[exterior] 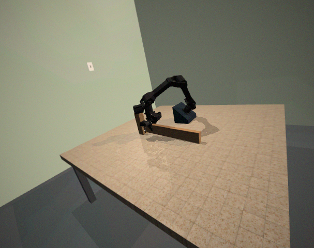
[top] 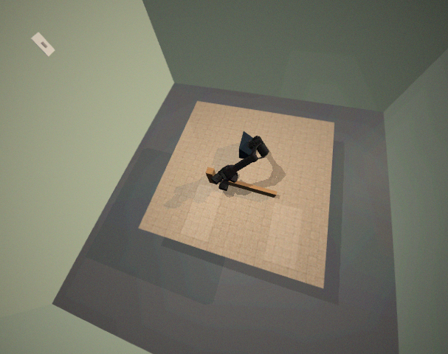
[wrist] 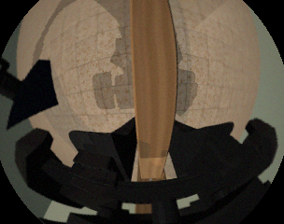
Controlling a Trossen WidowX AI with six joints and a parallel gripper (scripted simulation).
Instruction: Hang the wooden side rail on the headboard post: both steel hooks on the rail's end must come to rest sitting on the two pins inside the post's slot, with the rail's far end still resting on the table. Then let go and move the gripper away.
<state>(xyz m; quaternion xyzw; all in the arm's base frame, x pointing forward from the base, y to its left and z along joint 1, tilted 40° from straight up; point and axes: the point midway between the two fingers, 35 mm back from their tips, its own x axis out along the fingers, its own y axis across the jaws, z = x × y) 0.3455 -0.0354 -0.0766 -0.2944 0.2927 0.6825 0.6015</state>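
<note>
Now: gripper tip 120 mm to the left of the headboard post, 40 mm below it and 10 mm short of it.
</note>
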